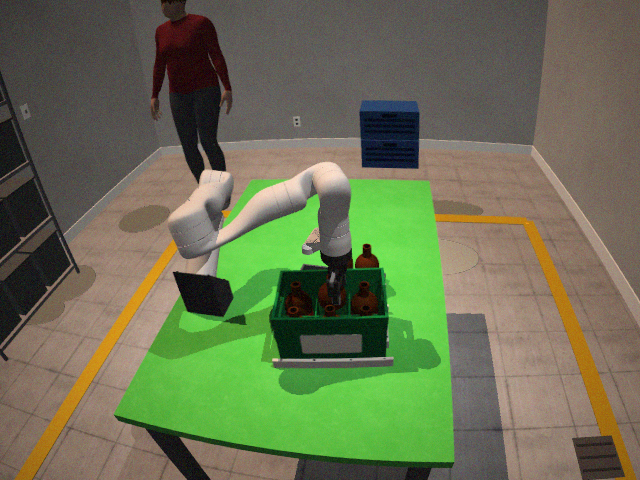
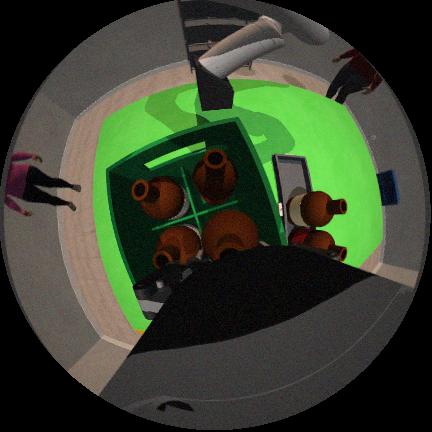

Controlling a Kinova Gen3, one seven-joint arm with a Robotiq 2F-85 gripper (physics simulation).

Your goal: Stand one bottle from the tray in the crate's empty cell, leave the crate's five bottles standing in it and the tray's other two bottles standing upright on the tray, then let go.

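Places are measured from the arm's base along level axes (x right, y ahead, z up), in centimetres.
Pixels of known places: gripper, fingertip midpoint: (image 1: 339, 294); arm's base, origin of the base link: (image 1: 201, 276) (image 2: 211, 67).
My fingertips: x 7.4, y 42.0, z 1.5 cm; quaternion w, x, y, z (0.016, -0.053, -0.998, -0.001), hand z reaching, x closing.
Observation:
For each thing: its top centre in the pictures, then the offset to it from my fingertips. "*": a spot on its surface instead. Level surfaces: height alone.
- green crate, middle of its top: (image 2: 196, 255) (image 1: 330, 292) dx +3.6, dy -1.7, dz +3.7 cm
- brown bottle, middle of its top: (image 2: 240, 250) (image 1: 330, 273) dx -0.3, dy -1.9, dz +6.5 cm
- dark tray, middle of its top: (image 2: 300, 207) (image 1: 339, 278) dx -19.8, dy -2.1, dz -11.2 cm
- pale bar, surface spot: (image 1: 333, 362) * dx +14.0, dy -0.7, dz -11.2 cm
- green table, its level: dz -13.8 cm
The green crate (image 1: 286, 338) (image 2: 255, 170) holds brown bottles in its cells: back left (image 1: 297, 300) (image 2: 215, 177), front left (image 1: 293, 311) (image 2: 162, 198), front middle (image 1: 329, 310) (image 2: 177, 245), back right (image 1: 363, 300) and front right (image 1: 366, 310). My gripper (image 1: 334, 295) is shut on another brown bottle (image 1: 326, 297) (image 2: 230, 231). That bottle looks upright inside the back middle cell, its shoulder slightly higher than its neighbours'; its base is hidden. Behind the crate, two bottles (image 1: 367, 259) (image 2: 317, 208), the second (image 1: 350, 262) (image 2: 320, 240) partly hidden, stand upright on the dark tray (image 1: 312, 267) (image 2: 290, 172).
A pale bar (image 1: 333, 362) lies along the crate's front foot on the green table (image 1: 361, 413). A black block (image 1: 204, 295) (image 2: 215, 92) is at the arm's foot, left of the crate. A person in red (image 1: 190, 56) stands beyond the table, and blue drawers (image 1: 389, 134) are by the back wall.

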